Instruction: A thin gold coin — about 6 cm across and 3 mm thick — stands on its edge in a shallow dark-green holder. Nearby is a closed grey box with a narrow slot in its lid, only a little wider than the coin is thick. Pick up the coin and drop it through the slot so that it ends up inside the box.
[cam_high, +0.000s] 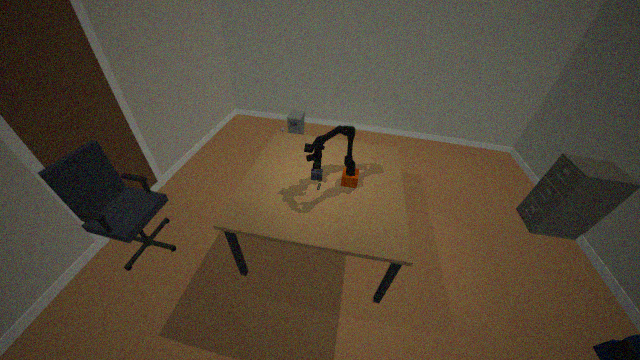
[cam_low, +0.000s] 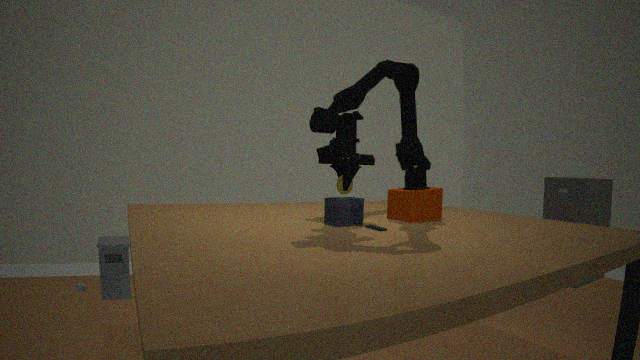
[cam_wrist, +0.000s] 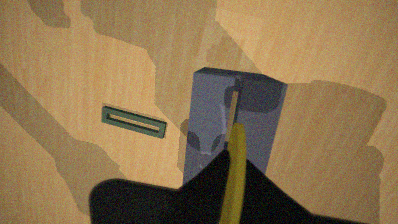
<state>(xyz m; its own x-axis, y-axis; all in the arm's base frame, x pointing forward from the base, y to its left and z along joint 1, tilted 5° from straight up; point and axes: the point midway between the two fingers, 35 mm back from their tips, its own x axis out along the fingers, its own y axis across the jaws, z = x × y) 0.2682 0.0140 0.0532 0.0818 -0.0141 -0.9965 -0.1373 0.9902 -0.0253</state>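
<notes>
My gripper tip is now 20 mm below the gold coin.
</notes>
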